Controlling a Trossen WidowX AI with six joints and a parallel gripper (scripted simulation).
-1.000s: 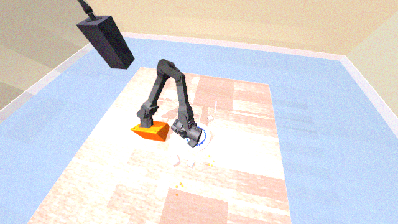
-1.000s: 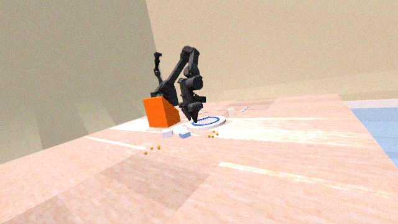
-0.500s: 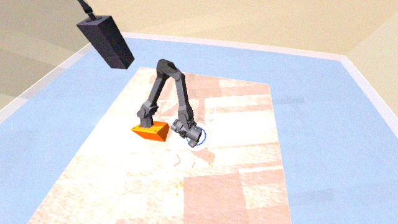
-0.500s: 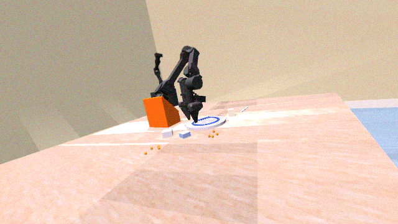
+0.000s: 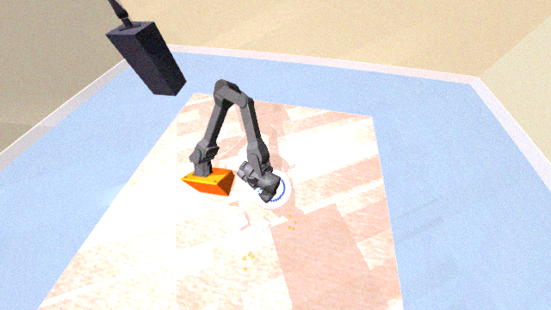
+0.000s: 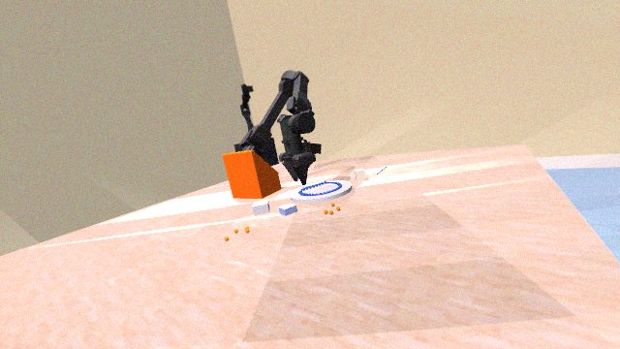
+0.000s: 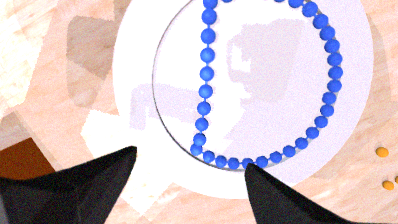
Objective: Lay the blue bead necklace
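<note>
Right now the round white bead board is 6 cm ahead of my gripper tip, 3 cm below it and 2 cm to the left of it. The rest, counted from my gripper tip: white block 15 cm to the right, 5 cm behind, 3 cm below; then light blue cube 15 cm to the right, 5 cm ahead, 3 cm below; then beige cube 16 cm to the left, 14 cm ahead, 2 cm below.
</note>
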